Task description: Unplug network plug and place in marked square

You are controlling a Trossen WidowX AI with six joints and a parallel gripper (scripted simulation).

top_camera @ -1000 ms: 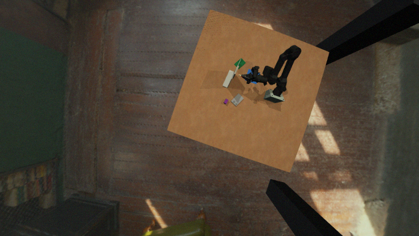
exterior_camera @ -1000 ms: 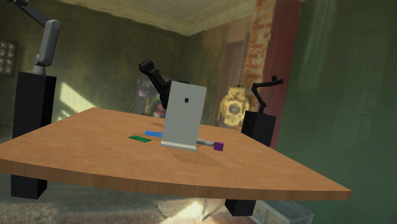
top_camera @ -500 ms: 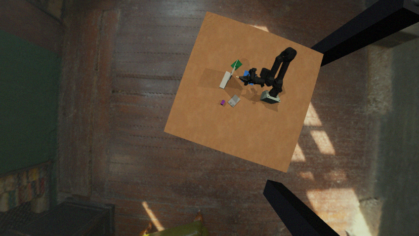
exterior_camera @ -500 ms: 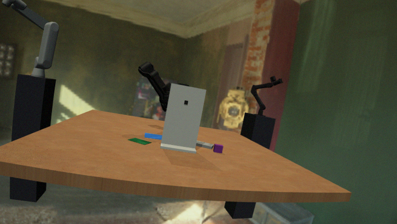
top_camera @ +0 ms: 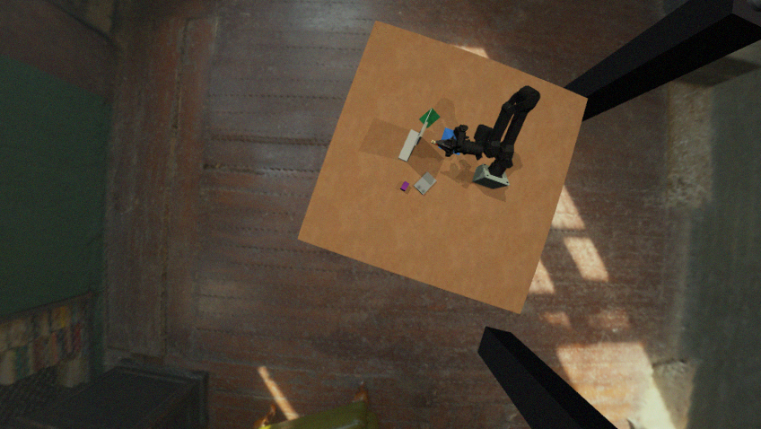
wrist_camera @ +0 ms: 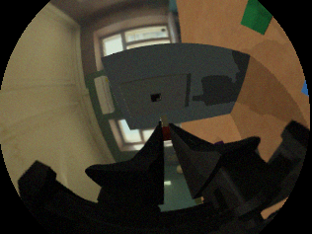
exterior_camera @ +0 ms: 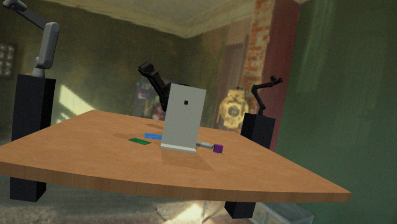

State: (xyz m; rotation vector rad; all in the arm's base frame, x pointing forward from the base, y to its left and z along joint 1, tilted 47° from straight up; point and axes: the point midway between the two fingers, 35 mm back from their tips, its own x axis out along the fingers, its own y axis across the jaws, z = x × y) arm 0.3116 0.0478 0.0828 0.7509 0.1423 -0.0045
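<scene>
Now: the blue marked square 220 mm below my gripper tip, 120 mm behind it and 110 mm to the right of it. Also, from my gripper tip: grey panel (80 mm below, 80 mm ahead, 20 mm to the right); then grey flat block (220 mm below, 150 mm to the left, 40 mm behind); then orange-red plug (right at my gripper tip).
</scene>
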